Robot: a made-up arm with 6 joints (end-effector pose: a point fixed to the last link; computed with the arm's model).
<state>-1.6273 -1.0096 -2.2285 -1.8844 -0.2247 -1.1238</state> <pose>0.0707 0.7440 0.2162 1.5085 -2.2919 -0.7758</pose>
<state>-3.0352 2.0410 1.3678 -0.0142 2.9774 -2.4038</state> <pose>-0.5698 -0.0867 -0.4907 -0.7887 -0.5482 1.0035</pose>
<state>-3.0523 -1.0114 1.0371 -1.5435 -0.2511 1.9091</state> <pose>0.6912 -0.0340 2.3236 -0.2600 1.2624 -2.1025</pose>
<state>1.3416 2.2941 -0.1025 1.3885 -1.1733 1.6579</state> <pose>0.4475 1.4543 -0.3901 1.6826 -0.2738 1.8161</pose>
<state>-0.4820 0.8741 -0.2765 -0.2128 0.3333 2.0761</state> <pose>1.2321 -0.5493 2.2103 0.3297 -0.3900 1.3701</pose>
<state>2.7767 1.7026 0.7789 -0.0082 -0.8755 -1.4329</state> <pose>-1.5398 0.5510 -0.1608 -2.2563 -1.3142 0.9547</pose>
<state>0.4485 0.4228 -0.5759 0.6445 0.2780 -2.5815</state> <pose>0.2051 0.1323 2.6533 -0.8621 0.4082 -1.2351</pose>
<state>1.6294 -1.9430 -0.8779 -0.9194 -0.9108 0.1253</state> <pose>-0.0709 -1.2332 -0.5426 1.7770 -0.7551 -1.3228</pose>
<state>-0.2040 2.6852 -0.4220 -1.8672 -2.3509 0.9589</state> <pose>0.9537 -0.1055 -0.7507 -1.6325 0.0931 2.5651</pose>
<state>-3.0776 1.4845 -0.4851 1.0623 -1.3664 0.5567</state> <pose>-1.6955 -0.0386 1.4260 -1.2971 -0.1824 -2.0192</pose>
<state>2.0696 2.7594 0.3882 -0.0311 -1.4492 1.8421</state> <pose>-0.2943 0.3476 -1.0637 -0.3435 -1.2106 -2.1845</pose>
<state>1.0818 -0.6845 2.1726 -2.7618 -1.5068 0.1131</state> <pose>0.1760 0.3499 1.4153 2.5645 0.9680 0.2108</pose>
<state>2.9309 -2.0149 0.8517 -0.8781 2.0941 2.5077</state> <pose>1.6367 -0.3082 0.8443 -1.5764 -0.7492 -0.8806</pose>
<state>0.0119 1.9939 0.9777 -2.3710 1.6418 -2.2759</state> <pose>1.0551 -0.0514 -0.5924 0.3912 0.4998 0.6179</pose>
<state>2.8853 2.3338 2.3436 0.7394 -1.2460 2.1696</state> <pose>0.2724 -0.0295 -0.0977 -0.7062 2.0540 1.6662</pose>
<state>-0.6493 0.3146 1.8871 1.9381 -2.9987 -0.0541</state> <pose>0.7521 -0.6412 1.1788 0.3290 -0.0461 -2.2059</pose>
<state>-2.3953 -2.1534 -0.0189 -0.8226 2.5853 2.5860</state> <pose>1.1507 1.0910 -0.1467 -1.0289 -1.0469 0.7084</pose>
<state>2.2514 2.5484 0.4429 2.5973 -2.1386 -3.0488</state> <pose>-0.2974 0.4623 -0.8999 1.2907 -1.5071 1.9389</pose>
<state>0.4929 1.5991 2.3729 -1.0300 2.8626 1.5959</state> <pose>0.2170 0.1426 0.2080 1.0229 -1.0579 2.5747</pose>
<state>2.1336 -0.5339 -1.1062 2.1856 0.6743 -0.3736</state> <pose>0.7441 -1.2715 1.4360 0.3147 2.8121 -0.4561</pose>
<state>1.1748 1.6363 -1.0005 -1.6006 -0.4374 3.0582</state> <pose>0.4989 1.5192 1.4582 -0.4047 -0.1504 3.1101</pose>
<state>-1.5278 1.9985 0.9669 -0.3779 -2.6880 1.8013</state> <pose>0.1361 -0.9742 -0.4744 -0.4732 -0.3021 0.8333</pose>
